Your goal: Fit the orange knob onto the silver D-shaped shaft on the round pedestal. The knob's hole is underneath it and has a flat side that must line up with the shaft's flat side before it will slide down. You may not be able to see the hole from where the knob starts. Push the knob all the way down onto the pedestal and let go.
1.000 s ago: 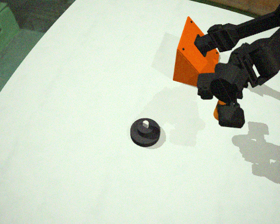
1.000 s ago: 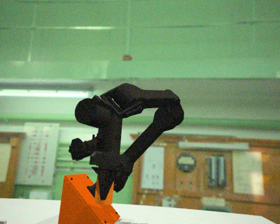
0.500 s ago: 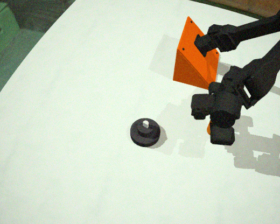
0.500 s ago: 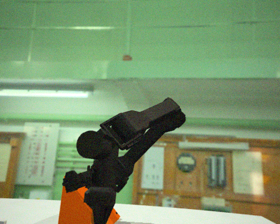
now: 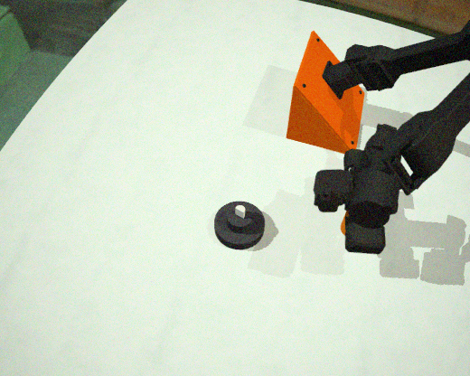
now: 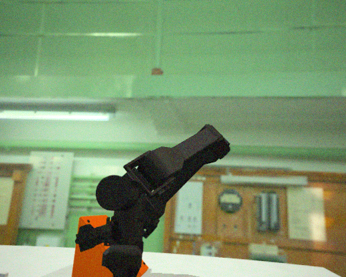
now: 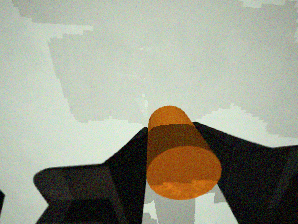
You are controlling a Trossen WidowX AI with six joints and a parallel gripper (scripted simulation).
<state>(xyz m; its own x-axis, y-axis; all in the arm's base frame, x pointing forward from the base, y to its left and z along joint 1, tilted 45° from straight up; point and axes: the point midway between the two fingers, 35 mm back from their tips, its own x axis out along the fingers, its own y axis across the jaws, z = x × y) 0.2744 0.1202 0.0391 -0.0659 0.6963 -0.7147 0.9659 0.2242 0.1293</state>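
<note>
Right now my gripper tip is 30 mm below the orange knob. The rest, counted from my gripper tip: round pedestal (180 mm to the right, 70 mm ahead, 20 mm above).
</note>
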